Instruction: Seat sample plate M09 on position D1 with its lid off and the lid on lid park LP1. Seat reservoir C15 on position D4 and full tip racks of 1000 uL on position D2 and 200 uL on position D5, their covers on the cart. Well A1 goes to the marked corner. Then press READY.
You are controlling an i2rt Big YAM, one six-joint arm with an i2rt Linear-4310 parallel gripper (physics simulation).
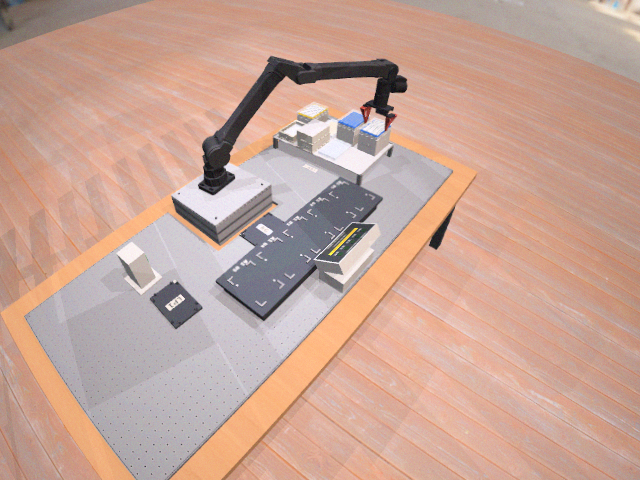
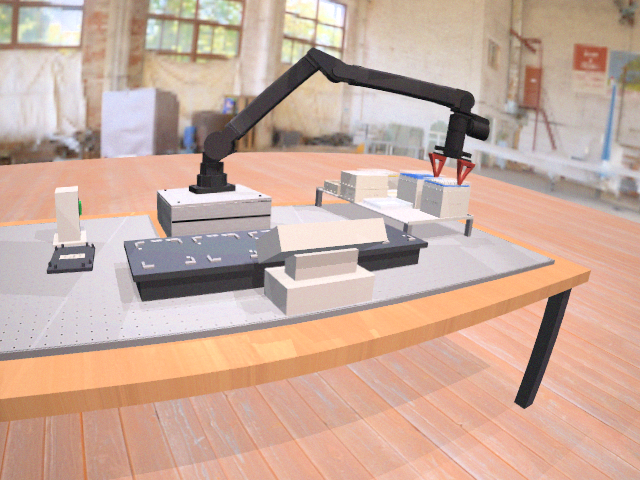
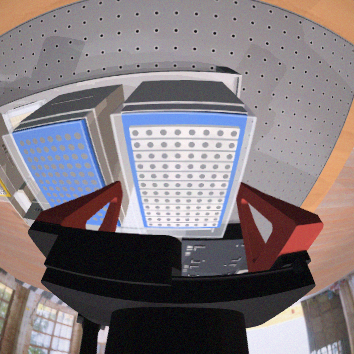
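My gripper is open and empty, fingers pointing down. Its fingertips are on either side of the top of a blue-rimmed rack full of white tips, with clear walls around it. A second blue rack shows grey holes and stands beside it. A yellow-rimmed rack, a beige box and an open shallow tray stand on the cart. Plate labels are unreadable. Lid park LP1 holds nothing.
The dark position deck bears corner brackets and no labware. A console with a tilted screen stands at its front. A beige post with a green button stands behind LP1. A flat white piece lies on the cart.
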